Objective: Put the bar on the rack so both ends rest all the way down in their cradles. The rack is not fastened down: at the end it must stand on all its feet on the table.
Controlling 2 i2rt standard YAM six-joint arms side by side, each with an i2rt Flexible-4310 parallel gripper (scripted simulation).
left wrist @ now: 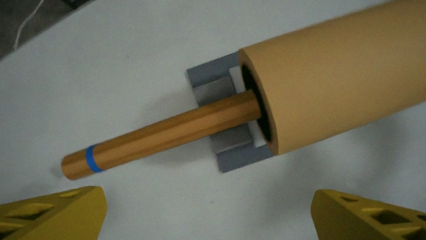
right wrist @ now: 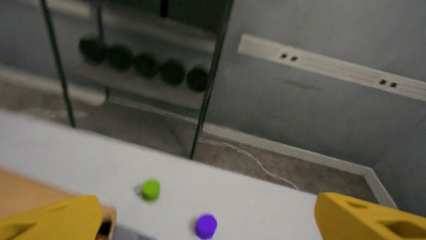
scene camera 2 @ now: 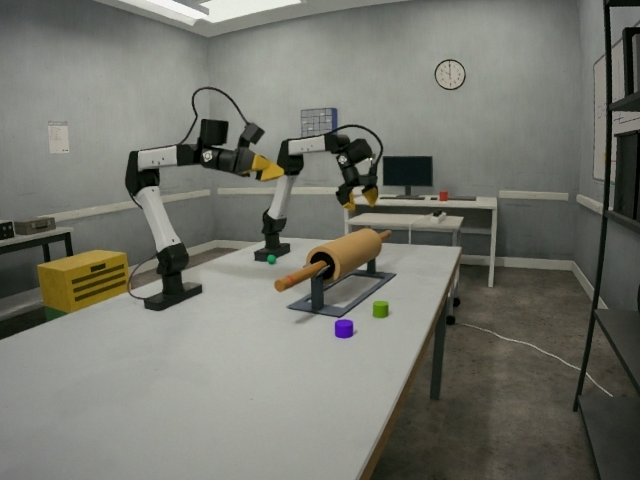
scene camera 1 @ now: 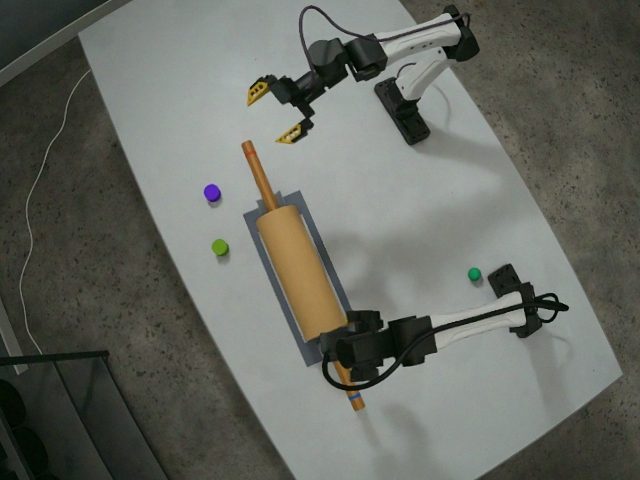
Scene:
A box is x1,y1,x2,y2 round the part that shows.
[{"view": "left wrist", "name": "my left gripper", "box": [0,186,425,239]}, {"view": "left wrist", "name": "bar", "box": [60,0,425,178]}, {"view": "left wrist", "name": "grey rack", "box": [186,52,272,173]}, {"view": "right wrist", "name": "my right gripper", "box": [0,193,425,239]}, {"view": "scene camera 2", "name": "my left gripper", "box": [335,167,377,210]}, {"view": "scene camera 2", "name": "my right gripper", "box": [219,146,283,180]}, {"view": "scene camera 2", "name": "bar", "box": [274,228,391,291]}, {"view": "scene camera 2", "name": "grey rack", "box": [286,258,396,316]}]

